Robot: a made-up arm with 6 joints.
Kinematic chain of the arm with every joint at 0, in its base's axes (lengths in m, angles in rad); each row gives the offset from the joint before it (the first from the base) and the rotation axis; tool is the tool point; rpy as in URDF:
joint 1: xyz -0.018 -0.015 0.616 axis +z
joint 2: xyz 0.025 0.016 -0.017 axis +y
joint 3: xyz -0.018 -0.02 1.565 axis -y
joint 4: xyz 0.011 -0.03 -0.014 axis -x
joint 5: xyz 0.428 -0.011 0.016 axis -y
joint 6: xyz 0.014 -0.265 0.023 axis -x
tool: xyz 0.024 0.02 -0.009 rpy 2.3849 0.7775 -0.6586
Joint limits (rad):
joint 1: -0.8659..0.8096
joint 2: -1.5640..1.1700
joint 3: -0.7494..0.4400
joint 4: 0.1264..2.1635
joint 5: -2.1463..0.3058
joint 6: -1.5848..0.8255
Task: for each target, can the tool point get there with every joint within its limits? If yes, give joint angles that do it. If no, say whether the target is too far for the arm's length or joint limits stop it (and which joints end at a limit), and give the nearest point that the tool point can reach.
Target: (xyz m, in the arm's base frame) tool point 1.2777 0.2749 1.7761
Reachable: yes | joints 0.3561 0.5690 -0.1608 1.0692 -1.9379 -0.3486
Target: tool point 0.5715 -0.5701 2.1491
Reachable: yes | joints -0.6501 0.1688 -0.2821 1.3076 -0.3692 -0.0338
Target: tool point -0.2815 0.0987 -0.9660
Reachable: no: joint limits stop it (at a limit: joint 2, joint 3, joint 4, joint 5) | nearest point -1.1694 0.4818 0.9071 | short by 2.108 m
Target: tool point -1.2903 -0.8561 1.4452
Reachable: yes | joints 0.6051 -1.3569 -0.2171 1.7135 0.0836 0.1874
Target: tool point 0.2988 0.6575 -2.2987
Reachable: no: too far | nearest point 0.9502 1.1328 0.6834 | short by 3.089 m
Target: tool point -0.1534 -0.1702 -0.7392
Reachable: no: joint limits stop it (at a limit: joint 2, joint 3, joint 4, joint 5) | nearest point -0.8417 -0.9592 0.9077 | short by 1.952 m
